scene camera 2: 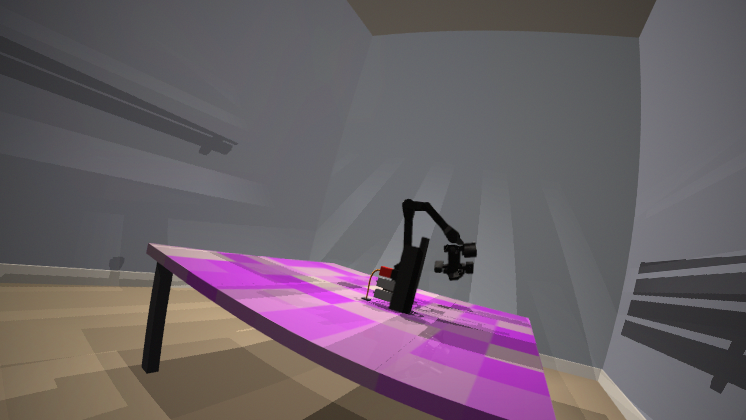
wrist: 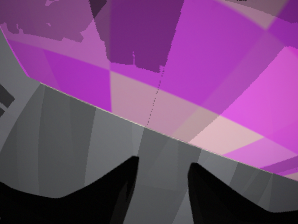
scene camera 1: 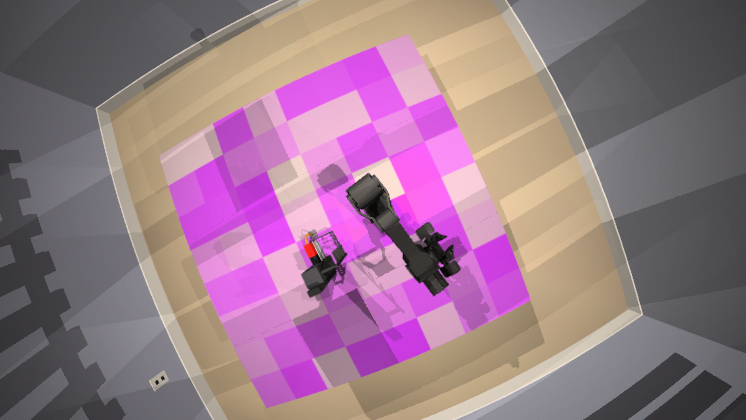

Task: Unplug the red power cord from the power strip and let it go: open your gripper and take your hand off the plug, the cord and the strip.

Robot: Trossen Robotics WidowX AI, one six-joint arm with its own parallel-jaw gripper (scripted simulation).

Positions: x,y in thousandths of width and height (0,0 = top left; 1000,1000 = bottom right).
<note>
I see my gripper (scene camera 1: 603,573).
My gripper shows as well in the wrist view (wrist: 552,743).
</note>
